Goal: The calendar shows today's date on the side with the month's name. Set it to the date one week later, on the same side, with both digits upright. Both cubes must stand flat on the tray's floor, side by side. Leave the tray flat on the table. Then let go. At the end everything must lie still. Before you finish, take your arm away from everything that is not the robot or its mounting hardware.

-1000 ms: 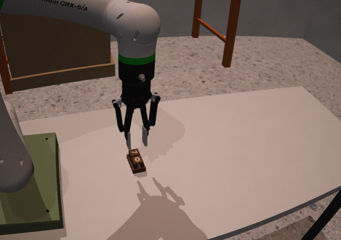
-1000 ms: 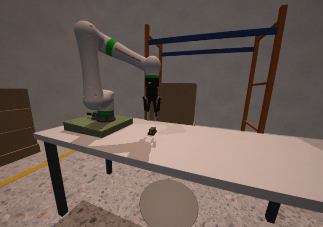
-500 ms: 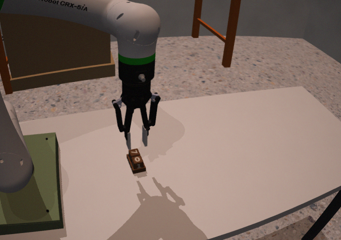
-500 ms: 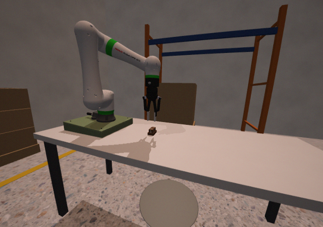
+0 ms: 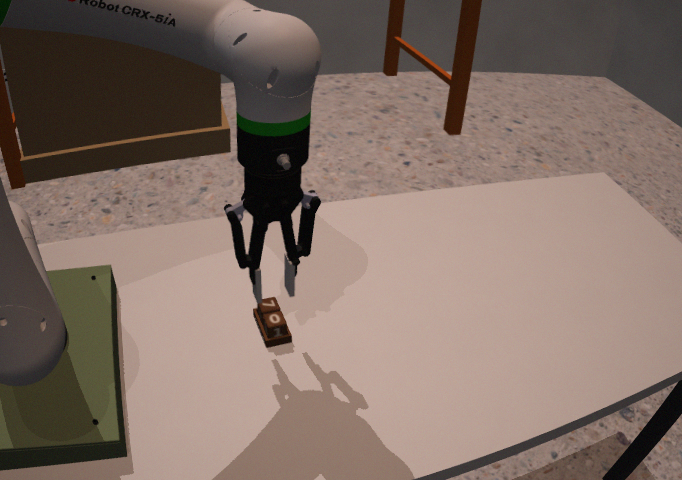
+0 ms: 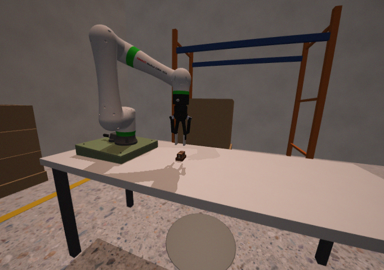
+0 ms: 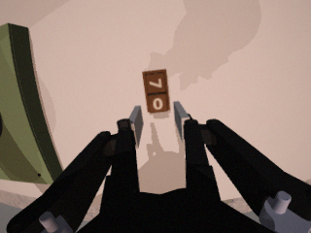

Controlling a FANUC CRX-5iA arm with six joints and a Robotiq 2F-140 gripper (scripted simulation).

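The brown tray lies 20 mm to the left of my hand and 120 mm below it.
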